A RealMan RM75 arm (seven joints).
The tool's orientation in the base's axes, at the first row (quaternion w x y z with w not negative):
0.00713 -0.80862 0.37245 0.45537
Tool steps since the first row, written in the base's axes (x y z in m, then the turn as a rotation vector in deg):
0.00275 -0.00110 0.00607 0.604 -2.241 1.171
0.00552 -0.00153 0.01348 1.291 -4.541 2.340
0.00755 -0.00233 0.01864 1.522 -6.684 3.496
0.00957 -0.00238 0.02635 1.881 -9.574 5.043
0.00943 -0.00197 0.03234 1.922 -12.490 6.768
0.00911 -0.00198 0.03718 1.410 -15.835 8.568
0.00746 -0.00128 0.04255 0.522 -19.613 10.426
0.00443 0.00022 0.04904 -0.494 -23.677 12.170
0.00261 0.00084 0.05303 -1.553 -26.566 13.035
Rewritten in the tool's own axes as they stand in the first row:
-0.00300 0.00111 -0.00595 0.653 1.635 -1.913
-0.00739 0.00216 -0.01246 1.367 3.261 -3.906
-0.01011 0.00319 -0.01724 1.858 5.048 -5.503
-0.01518 0.00453 -0.02325 2.543 7.424 -7.684
-0.01991 0.00628 -0.02651 3.014 10.071 -9.746
-0.02359 0.00807 -0.02911 3.514 13.389 -11.599
-0.02850 0.01033 -0.03080 4.114 17.268 -13.362
-0.03514 0.01321 -0.03186 4.929 21.394 -15.065
-0.03903 0.01518 -0.03265 5.682 24.410 -15.810

